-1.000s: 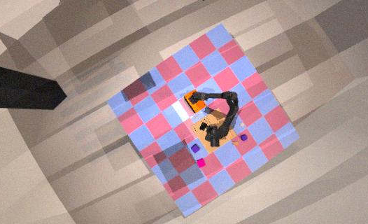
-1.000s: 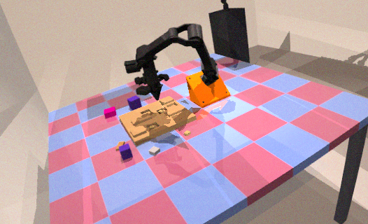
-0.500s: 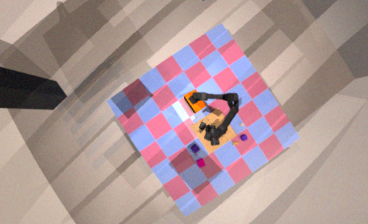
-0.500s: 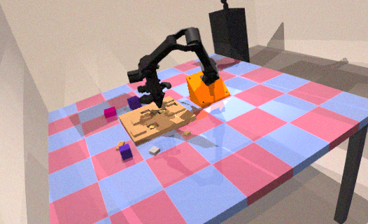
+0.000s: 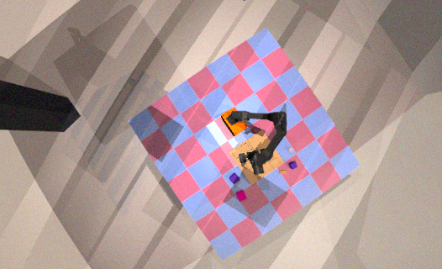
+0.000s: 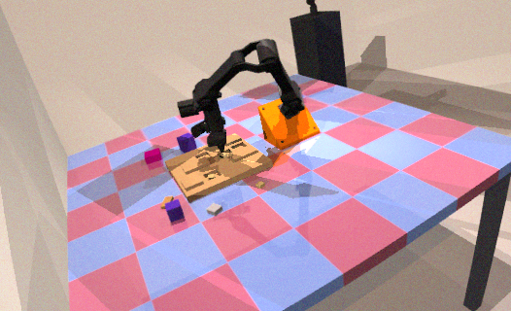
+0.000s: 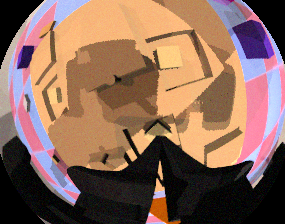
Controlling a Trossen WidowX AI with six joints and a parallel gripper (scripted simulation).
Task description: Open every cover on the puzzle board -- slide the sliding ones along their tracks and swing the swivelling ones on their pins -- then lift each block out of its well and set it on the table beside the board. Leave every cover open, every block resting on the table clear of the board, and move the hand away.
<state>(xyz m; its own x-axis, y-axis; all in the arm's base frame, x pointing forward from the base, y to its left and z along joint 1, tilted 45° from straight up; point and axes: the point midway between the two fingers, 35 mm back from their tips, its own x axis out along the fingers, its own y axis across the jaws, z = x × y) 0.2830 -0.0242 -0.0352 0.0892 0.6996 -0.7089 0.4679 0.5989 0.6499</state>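
The tan puzzle board lies 5 cm ahead of my gripper tip, 1 cm to the left of it and 1 cm below it. The rest, counted from my gripper tip: magenta block: 19 cm ahead, 25 cm to the right, 1 cm below; then orange piece: 26 cm ahead, 10 cm to the left, 2 cm below.
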